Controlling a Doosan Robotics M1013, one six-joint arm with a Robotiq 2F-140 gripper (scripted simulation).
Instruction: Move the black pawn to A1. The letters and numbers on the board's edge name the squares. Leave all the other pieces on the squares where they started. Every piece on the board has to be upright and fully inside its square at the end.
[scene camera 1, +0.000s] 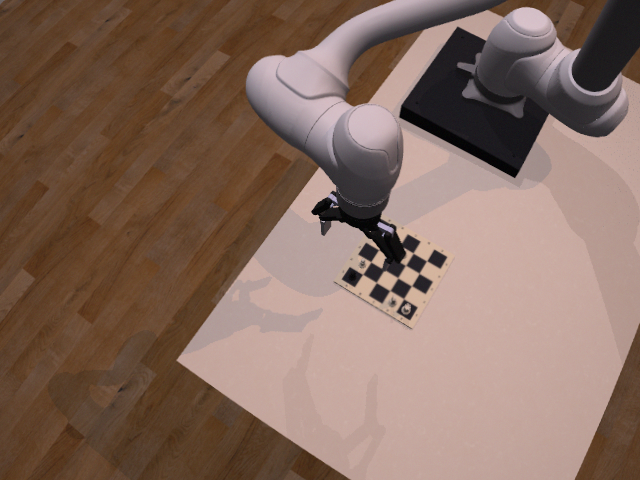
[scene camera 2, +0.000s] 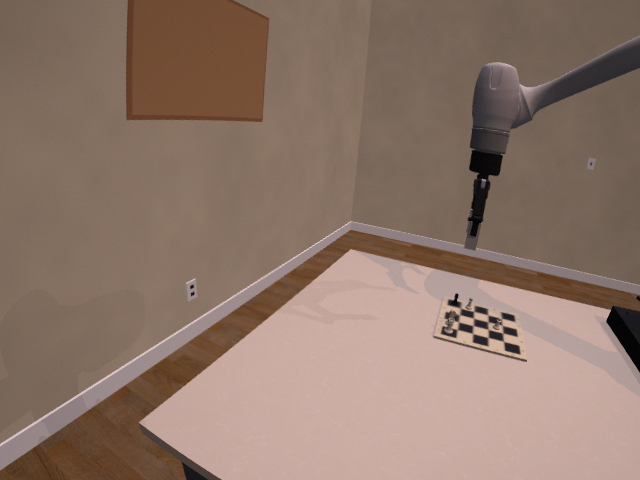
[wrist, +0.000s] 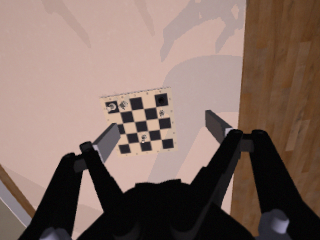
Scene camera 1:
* my gripper: 356, 247
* chessboard: 413, 281
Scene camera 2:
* my gripper: 470, 240
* chessboard: 473, 328
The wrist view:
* my gripper: 161, 124
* chessboard: 141, 117
